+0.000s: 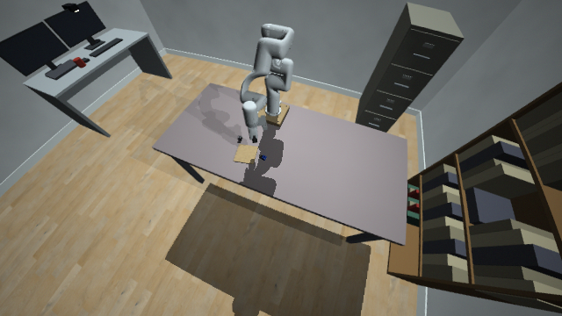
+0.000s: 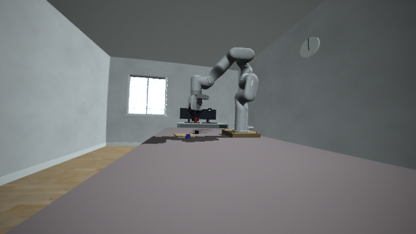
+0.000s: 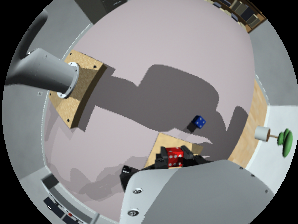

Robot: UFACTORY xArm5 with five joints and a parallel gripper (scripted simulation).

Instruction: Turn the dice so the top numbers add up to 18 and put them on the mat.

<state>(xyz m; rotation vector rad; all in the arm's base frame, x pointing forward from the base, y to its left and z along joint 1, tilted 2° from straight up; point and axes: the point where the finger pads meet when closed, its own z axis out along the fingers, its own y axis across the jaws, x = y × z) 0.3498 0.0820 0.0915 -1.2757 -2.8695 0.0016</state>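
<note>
My hand is 7 cm short of the tan mat, 4 cm to the left of it and 12 cm above it. Round my hand: black die (1 cm behind, 15 cm to the right, 11 cm below); then blue die (4 cm ahead, 9 cm to the left, 11 cm below); then red die (1 cm below).
</note>
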